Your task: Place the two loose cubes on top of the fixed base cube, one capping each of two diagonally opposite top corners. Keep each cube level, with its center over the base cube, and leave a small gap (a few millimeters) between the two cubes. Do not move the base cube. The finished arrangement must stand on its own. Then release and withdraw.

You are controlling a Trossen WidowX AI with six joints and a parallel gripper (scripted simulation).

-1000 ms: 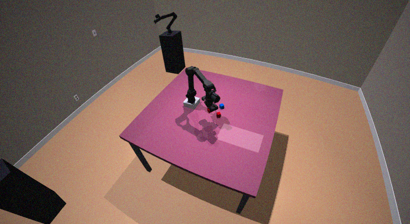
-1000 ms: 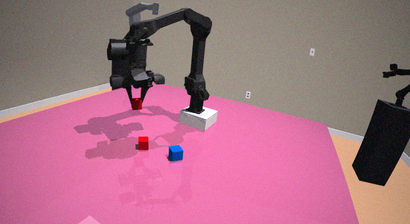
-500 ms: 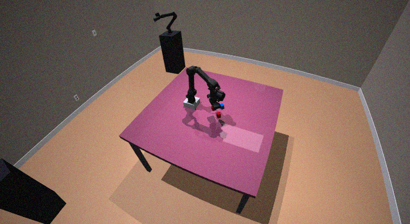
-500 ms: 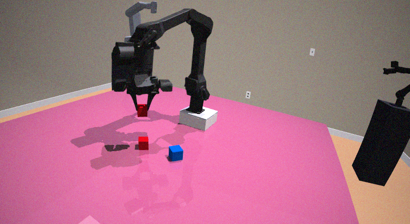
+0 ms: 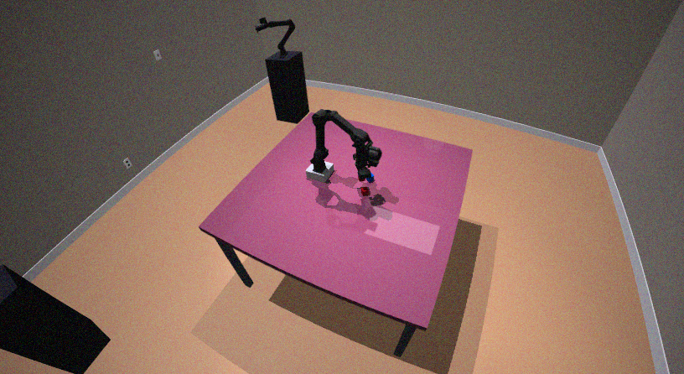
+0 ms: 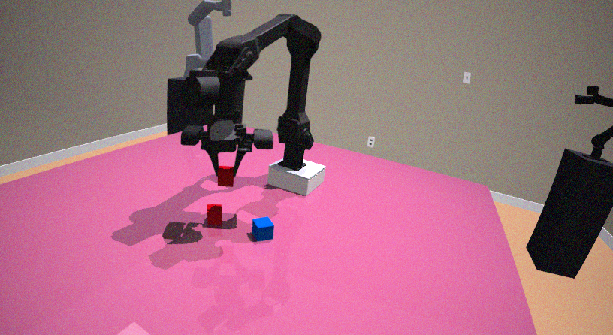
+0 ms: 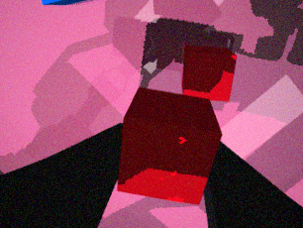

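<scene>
Now: the blue cube 10 mm ahead of my gripper tip, 100 mm to the left of it and 90 mm below it.
</scene>
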